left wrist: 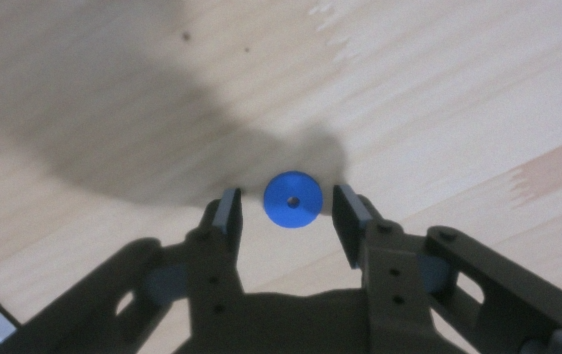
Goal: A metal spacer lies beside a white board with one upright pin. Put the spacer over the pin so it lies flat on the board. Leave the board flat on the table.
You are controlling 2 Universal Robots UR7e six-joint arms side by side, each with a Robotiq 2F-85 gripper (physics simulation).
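Places are measured from the left arm's base along level axes (x left, y back, z up), in centimetres.
Pixels of known places: left gripper, fingertip midpoint: [287,203].
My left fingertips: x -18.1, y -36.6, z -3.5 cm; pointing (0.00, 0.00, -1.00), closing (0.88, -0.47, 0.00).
Ahead of a thing's pixels: the offset from my left fingertips to its top centre. "spot": to the spot under its first point. Level surfaces: height alone.
The spacer @(dx +0.3, dy +0.0, dz +0.3 cm) [278,210] is a blue disc with a small round hole in its centre. It lies on the wooden table @(dz -0.3 cm) [425,125] in the left wrist view, a little below the middle. My left gripper [287,203] is open, with one fingertip on each side of the spacer and a gap to it on both sides. How high the fingertips are above the table is hard to tell. A pale corner piece of the white board @(spot: dx -17.1, dy +1.4, dz +0.5 cm) [5,328] shows at the lower left edge. The board's pin does not show in this view. My right gripper is not in view.
A broad shadow falls over the table at the upper left and reaches up to the spacer. Two small dark knots mark the wood near the top, and a pinkish wood patch shows at the right edge.
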